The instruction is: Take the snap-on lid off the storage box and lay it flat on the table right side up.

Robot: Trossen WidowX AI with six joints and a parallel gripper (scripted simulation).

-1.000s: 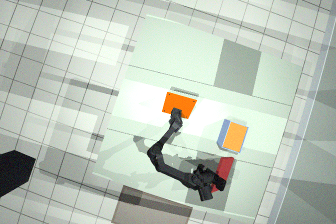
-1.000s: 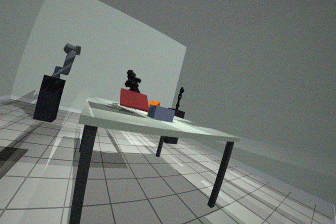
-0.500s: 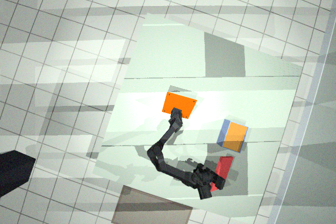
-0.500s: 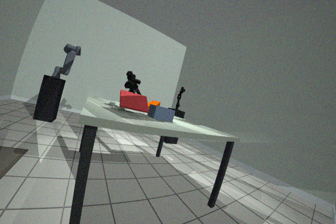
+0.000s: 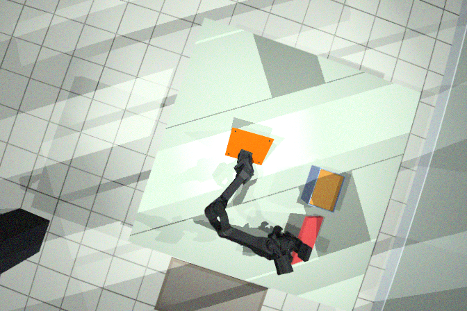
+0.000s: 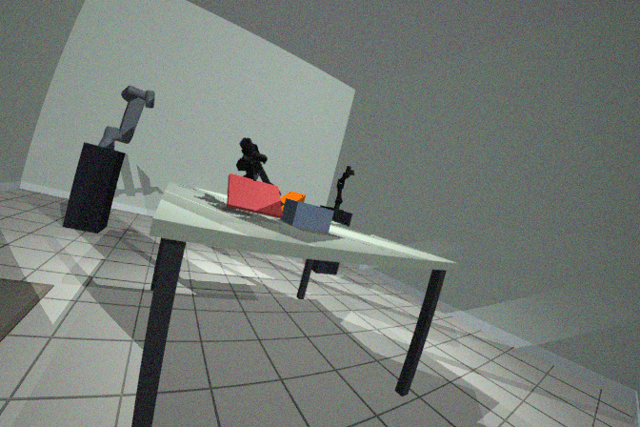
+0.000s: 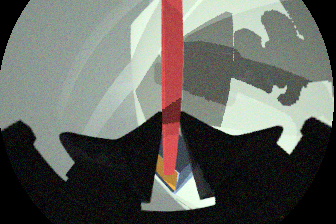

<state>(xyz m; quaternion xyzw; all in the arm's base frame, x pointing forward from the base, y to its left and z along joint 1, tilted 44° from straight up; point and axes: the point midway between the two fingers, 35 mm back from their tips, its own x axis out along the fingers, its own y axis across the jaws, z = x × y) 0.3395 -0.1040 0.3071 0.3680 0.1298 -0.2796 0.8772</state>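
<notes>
Now: the red lid 6 cm ahead of my gripper tip and 5 cm below it. The rest, counted from my gripper tip: grey-blue storage box (6 cm ahead, 27 cm to the left, 9 cm below).
</notes>
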